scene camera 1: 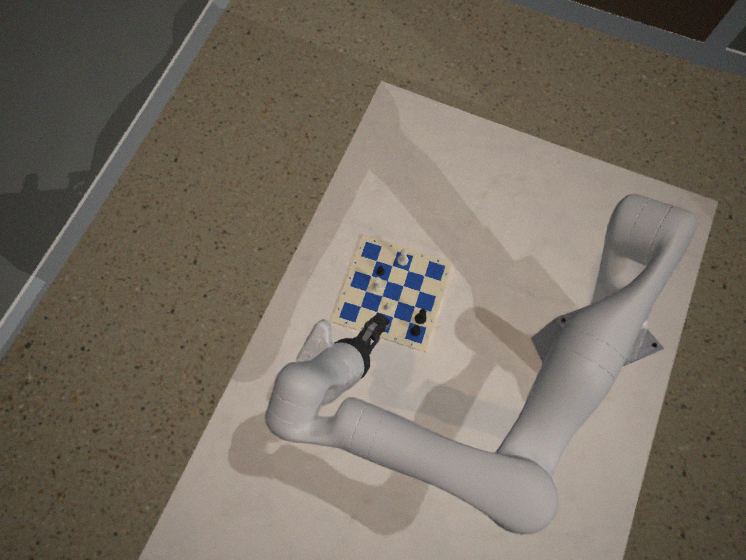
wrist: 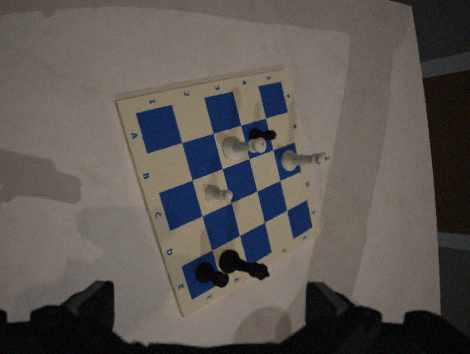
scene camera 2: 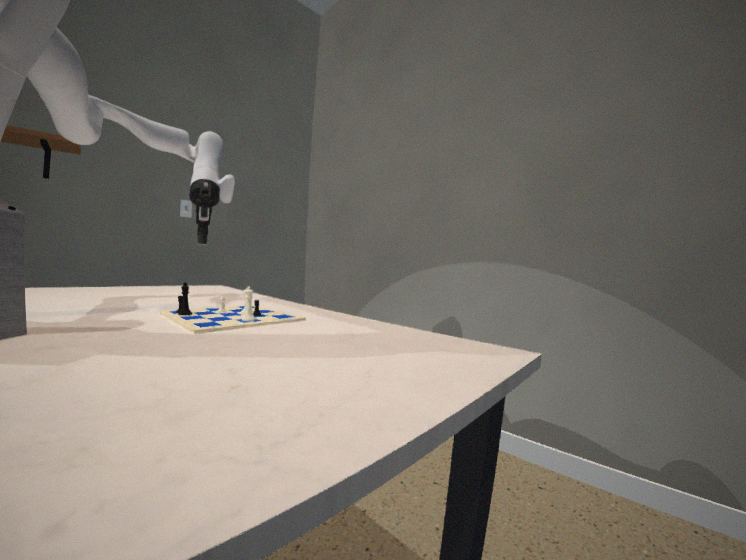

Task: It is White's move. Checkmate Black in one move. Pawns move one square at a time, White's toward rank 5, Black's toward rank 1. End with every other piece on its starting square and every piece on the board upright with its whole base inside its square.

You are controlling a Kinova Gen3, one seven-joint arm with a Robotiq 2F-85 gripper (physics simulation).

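Places are measured from the arm's base along level axes (x left, y up, z ahead), in metres.
Pixels of known places: gripper, between the fingertips: (scene camera 1: 372, 341) (wrist: 210, 304) (scene camera 2: 202, 232).
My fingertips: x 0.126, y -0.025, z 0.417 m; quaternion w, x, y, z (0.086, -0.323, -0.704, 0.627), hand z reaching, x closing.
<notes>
Behind a point stands the place of what it marks.
The blue-and-cream board (scene camera 1: 341, 301) {x 0.021, y -0.199, z 0.519 m} (scene camera 2: 241, 326) {x -0.143, y -0.201, z 0.383 m} (wrist: 139, 157) {x 0.067, y -0.198, z 0.474 m} carries upright pieces. A tall white king (scene camera 1: 402, 259) {x -0.106, y -0.177, z 0.415 m} (scene camera 2: 248, 303) {x -0.116, y -0.166, z 0.411 m} (wrist: 289, 160) {x -0.105, y -0.189, z 0.416 m} is on C5. A white piece with a rounded head (scene camera 1: 377, 284) {x -0.028, y -0.161, z 0.451 m} (wrist: 231, 147) {x -0.028, y -0.189, z 0.455 m} is on B3, its type unclear. A white pawn (scene camera 1: 387, 306) {x 0.009, y -0.177, z 0.416 m} (scene camera 2: 221, 306) {x 0.001, y -0.186, z 0.412 m} (wrist: 215, 193) {x 0.008, y -0.186, z 0.417 m} is on C2. Black pawns stand on B4 (scene camera 1: 380, 270) {x -0.067, y -0.177, z 0.455 m} (scene camera 2: 257, 308) {x -0.075, y -0.184, z 0.454 m} (wrist: 257, 134) {x -0.067, y -0.189, z 0.458 m} and E1 (scene camera 1: 415, 330) {x 0.046, y -0.166, z 0.343 m} (scene camera 2: 180, 305) {x 0.036, y -0.184, z 0.339 m} (wrist: 204, 272) {x 0.045, y -0.189, z 0.347 m}. The black king (scene camera 1: 420, 316) {x 0.012, y -0.170, z 0.341 m} (scene camera 2: 184, 299) {x 0.004, y -0.168, z 0.336 m} (wrist: 229, 261) {x 0.014, y -0.188, z 0.344 m} is on E2. My gripper (scene camera 1: 380, 320) (scene camera 2: 202, 242) {x 0.126, y -0.025, z 0.417 m} (wrist: 210, 304) {x 0.126, y -0.025, z 0.417 m} is open and empty, high above the board.
The pale table top (scene camera 1: 512, 174) {x -0.404, y -0.205, z 0.221 m} (scene camera 2: 180, 409) {x -0.386, y -0.204, z 0.203 m} (wrist: 65, 60) {x 0.103, y -0.204, z 0.571 m} surrounds the board. The arm's shadows fall across it. A grey block (scene camera 2: 12, 271) {x -0.031, y -0.113, z 0.083 m} stands at the left edge of the second scene view. Walls rise beyond the table.
</notes>
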